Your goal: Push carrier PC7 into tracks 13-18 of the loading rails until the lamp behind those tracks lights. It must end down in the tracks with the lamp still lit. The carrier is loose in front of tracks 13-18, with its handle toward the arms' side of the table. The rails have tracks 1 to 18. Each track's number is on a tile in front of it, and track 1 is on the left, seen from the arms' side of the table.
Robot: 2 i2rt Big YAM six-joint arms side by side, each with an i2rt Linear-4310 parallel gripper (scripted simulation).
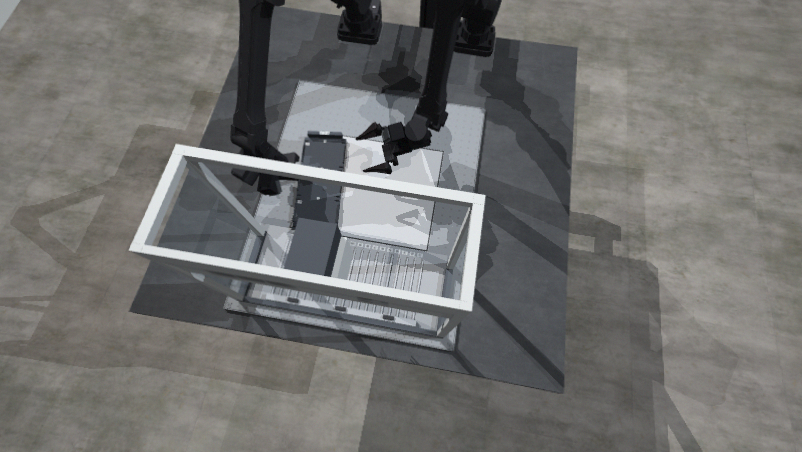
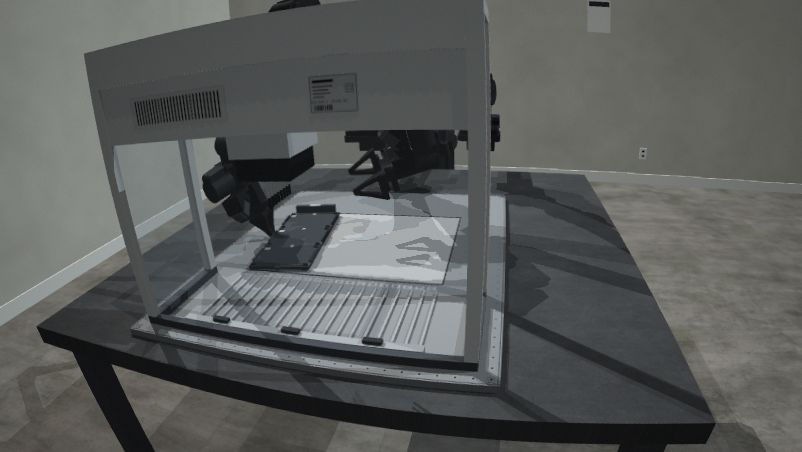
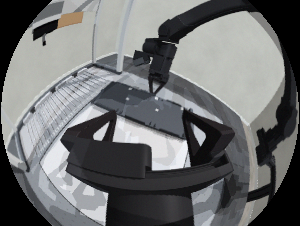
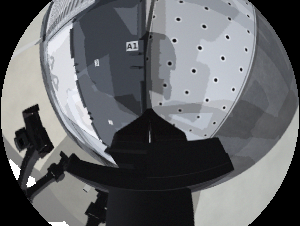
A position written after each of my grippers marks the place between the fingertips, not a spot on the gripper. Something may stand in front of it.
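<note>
I can see a carrier PC7 (image 1: 317, 201), and image 3 shows me the carrier PC7 (image 3: 146, 108) too. As for my own hands, my left gripper (image 1: 359, 155) is in sight, and I see that gripper again at (image 3: 149, 113) and at (image 4: 40, 132). My right gripper (image 4: 149, 112) is visible to me as well.
</note>
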